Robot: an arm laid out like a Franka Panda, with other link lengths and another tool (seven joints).
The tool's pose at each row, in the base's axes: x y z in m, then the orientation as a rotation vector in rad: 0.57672, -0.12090, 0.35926, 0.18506, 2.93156, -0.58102; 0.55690, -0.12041, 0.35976, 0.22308, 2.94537, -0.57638; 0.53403, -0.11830, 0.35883, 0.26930, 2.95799, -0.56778; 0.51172, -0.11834, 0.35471, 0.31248, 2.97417, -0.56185; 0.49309, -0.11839, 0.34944, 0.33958, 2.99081, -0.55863; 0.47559, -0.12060, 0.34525, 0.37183, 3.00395, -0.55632
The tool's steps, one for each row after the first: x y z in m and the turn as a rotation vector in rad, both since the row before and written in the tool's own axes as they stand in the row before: 0.01942, -0.00268, -0.00302, -0.00203, 0.01991, 0.02147; 0.02282, -0.00161, -0.00226, -0.00410, 0.02036, 0.02691; 0.02241, -0.00294, 0.00200, -0.00251, 0.02402, 0.02356; 0.01885, -0.00227, 0.00381, -0.00134, 0.02157, 0.01294; 0.01707, -0.00460, 0.00404, -0.00044, 0.01969, 0.01669
